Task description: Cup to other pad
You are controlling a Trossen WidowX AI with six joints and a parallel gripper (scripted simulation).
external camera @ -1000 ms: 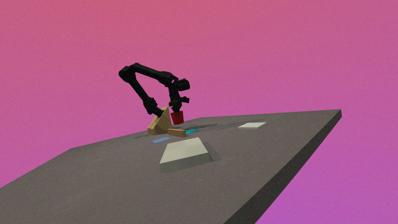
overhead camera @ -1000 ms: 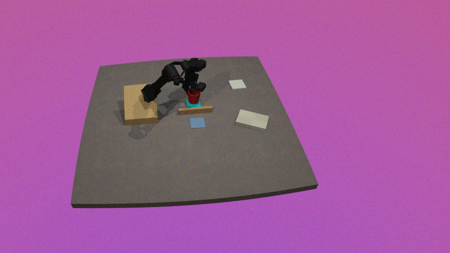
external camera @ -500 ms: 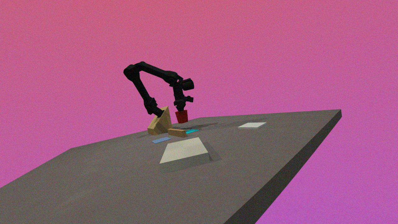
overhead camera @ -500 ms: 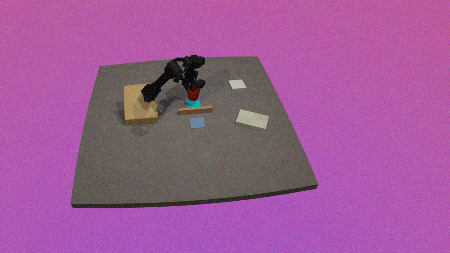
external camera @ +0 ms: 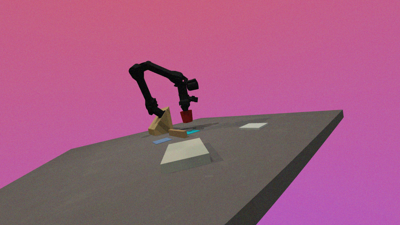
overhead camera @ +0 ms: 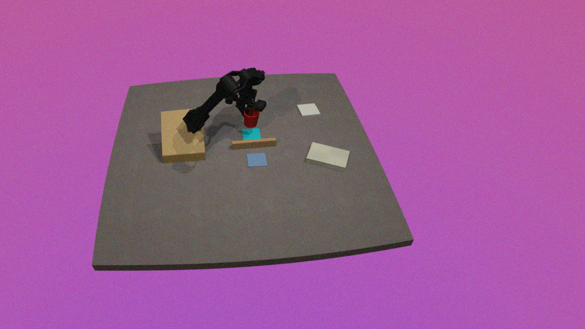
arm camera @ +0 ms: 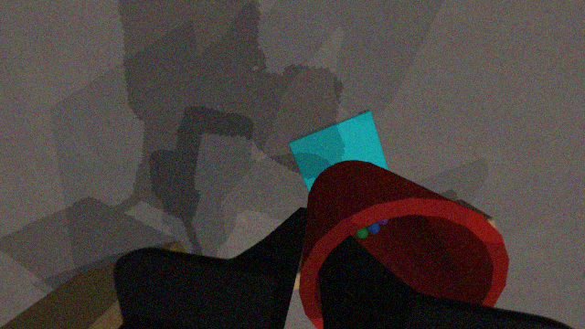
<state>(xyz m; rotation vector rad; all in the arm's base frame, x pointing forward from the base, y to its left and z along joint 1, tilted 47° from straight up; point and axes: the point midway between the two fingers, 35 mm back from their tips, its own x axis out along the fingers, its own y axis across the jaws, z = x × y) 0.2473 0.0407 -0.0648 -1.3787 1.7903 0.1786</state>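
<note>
The cyan pad is 11 cm below my gripper tip, 3 cm ahead of it and 1 cm to the right of it. The rest, counted from my gripper tip: red cup 3 cm ahead, 2 cm to the right; white tile 35 cm ahead, 15 cm to the left, 10 cm below; wooden bar 10 cm to the right, 9 cm below, 3 cm ahead.
</note>
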